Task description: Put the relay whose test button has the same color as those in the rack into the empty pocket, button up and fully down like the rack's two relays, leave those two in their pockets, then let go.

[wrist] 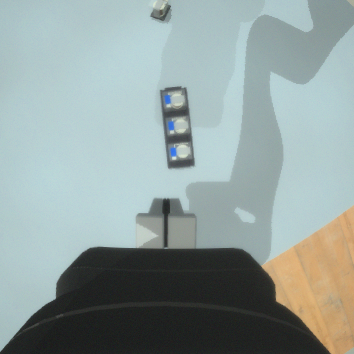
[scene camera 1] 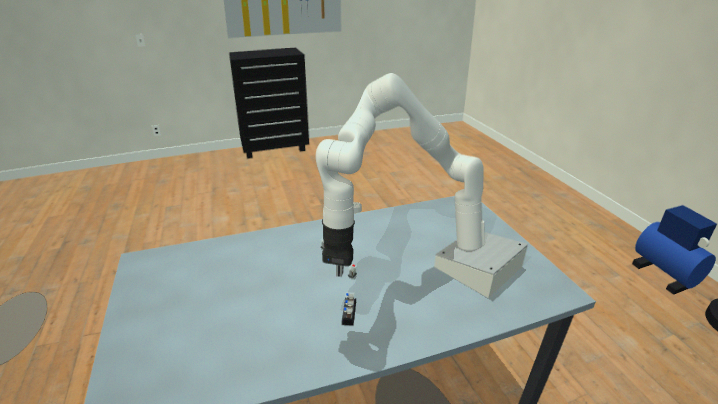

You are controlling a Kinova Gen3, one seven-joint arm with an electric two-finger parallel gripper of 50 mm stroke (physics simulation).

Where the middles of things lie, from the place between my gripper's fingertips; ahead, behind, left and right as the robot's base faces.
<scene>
Right now the black rack (wrist: 184,137) is 20 cm below my hand, 7 cm to the right of it and 3 cm behind it.
</scene>
